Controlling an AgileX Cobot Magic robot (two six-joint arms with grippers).
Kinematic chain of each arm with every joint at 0, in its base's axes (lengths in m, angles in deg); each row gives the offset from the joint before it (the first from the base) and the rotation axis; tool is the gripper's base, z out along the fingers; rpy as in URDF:
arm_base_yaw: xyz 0 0 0.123 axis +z
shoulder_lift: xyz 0 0 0 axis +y
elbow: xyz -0.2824 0 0.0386 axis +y
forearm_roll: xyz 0.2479 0 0.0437 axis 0.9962 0 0.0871
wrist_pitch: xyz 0 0 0 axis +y
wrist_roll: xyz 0.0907 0 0.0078 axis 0.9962 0 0.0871
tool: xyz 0 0 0 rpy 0 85 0
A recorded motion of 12 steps. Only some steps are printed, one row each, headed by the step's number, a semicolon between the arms.
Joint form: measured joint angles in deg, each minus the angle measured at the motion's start. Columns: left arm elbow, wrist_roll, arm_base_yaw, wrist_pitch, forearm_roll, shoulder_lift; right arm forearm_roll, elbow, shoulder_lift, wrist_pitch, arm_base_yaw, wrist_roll.
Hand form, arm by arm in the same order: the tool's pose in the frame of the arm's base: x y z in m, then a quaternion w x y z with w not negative. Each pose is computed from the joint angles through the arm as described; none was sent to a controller.
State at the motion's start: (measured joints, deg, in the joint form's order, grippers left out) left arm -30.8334 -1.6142 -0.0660 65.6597 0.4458 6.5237; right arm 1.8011 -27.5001 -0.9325 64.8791 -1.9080 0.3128
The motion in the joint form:
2: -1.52 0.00 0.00 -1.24 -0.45 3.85; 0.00 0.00 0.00 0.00 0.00 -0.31
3: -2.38 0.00 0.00 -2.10 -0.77 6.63; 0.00 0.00 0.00 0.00 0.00 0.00
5: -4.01 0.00 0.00 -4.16 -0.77 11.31; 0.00 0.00 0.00 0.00 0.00 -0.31
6: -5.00 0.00 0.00 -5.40 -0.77 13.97; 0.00 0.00 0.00 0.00 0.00 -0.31
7: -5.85 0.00 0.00 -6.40 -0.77 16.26; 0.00 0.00 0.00 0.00 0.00 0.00
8: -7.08 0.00 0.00 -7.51 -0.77 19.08; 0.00 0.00 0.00 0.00 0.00 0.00
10: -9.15 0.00 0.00 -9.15 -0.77 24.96; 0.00 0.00 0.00 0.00 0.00 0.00
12: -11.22 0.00 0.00 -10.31 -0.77 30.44; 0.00 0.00 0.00 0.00 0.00 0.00
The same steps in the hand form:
2: 0.0149 0.0000 0.2897 0.44271 -0.01211 0.89656 -0.00653; -0.0081 0.0029 0.2659 0.48916 0.01340 0.87206 0.00754
3: 0.0228 -0.0005 0.2942 0.43436 -0.01220 0.90061 -0.00920; -0.0081 0.0029 0.2659 0.48914 0.01576 0.87202 0.00887
5: 0.0374 -0.0005 0.3025 0.42656 -0.01238 0.90433 -0.00908; -0.0081 0.0029 0.2659 0.48916 0.01340 0.87206 0.00754
6: 0.0462 -0.0005 0.3072 0.42316 -0.01247 0.90592 -0.00902; -0.0081 0.0029 0.2659 0.48916 0.01340 0.87206 0.00754
7: 0.0540 -0.0005 0.3109 0.41968 -0.01255 0.90754 -0.00897; -0.0081 0.0029 0.2659 0.48914 0.01576 0.87202 0.00887
8: 0.0637 -0.0005 0.3158 0.41588 -0.01264 0.90929 -0.00890; -0.0081 0.0029 0.2659 0.48914 0.01576 0.87202 0.00887
10: 0.0845 -0.0005 0.3211 0.39858 -0.01288 0.91700 -0.00863; -0.0081 0.0029 0.2659 0.48914 0.01576 0.87202 0.00887
12: 0.1046 -0.0005 0.3244 0.38050 -0.01310 0.92465 -0.00834; -0.0081 0.0029 0.2659 0.48914 0.01576 0.87202 0.00887

